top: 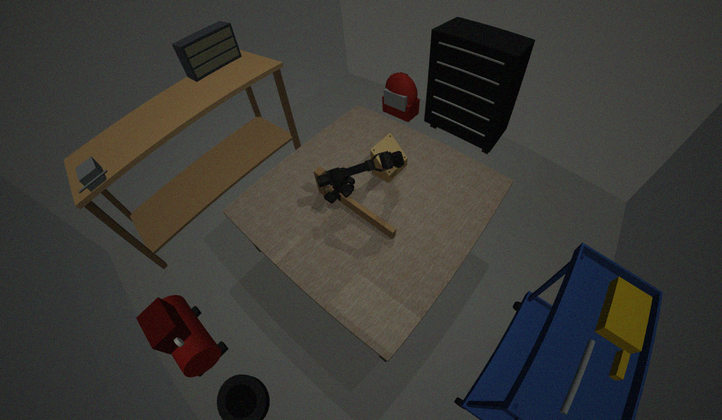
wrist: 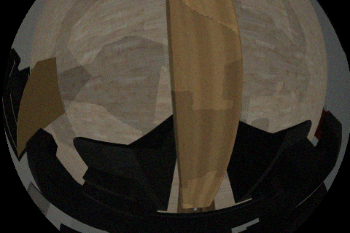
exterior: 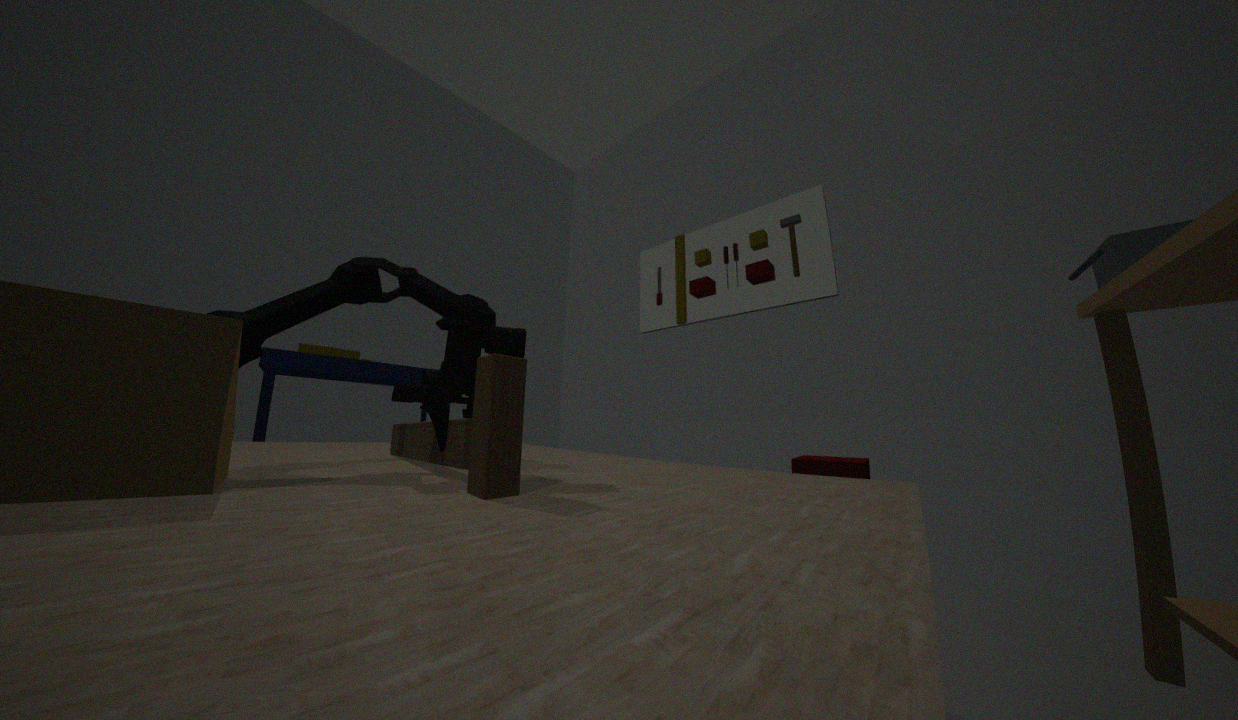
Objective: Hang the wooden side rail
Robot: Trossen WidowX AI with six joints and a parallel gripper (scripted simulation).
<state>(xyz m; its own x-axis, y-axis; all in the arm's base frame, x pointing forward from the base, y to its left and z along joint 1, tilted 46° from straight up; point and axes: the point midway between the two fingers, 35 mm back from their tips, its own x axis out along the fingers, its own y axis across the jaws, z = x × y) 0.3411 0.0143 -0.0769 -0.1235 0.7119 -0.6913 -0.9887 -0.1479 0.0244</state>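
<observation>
Now: gripper tip 2 cm short of the post, 14 cm to the left of it and 4 cm below it.
</observation>
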